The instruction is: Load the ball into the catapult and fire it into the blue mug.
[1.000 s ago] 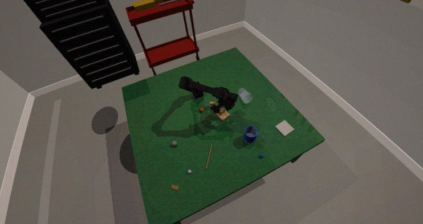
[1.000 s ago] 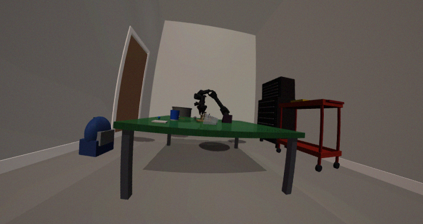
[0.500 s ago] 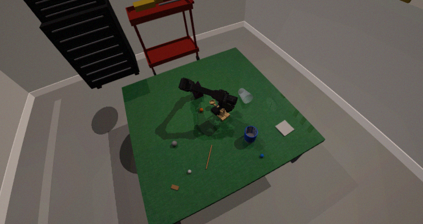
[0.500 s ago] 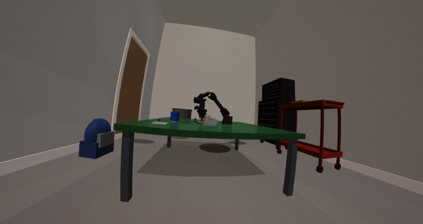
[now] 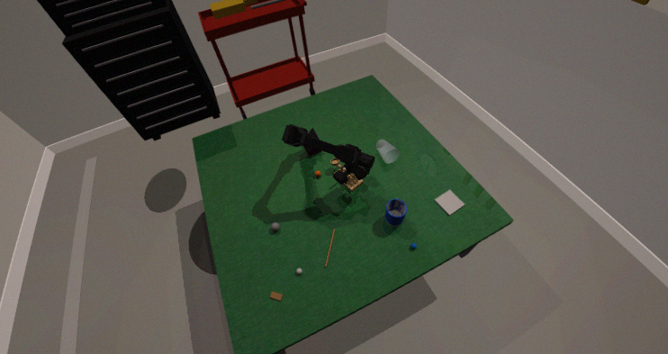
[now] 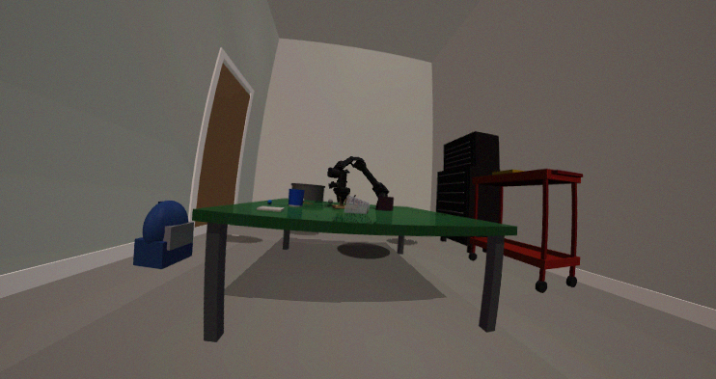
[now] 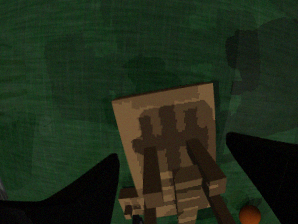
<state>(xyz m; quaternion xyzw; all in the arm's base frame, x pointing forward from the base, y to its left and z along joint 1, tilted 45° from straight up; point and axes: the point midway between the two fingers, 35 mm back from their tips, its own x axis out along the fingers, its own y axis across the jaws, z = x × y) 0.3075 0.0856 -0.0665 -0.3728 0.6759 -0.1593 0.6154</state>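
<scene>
Right now the orange ball is 15 cm to the right of my gripper tip, 11 cm behind it and 2 cm below it. From my gripper tip the other things lie so: wooden catapult 7 cm behind, 2 cm above, 1 cm to the right; then blue mug 26 cm ahead, 10 cm to the left; then wooden stick 28 cm ahead, 23 cm to the right, 3 cm below.
</scene>
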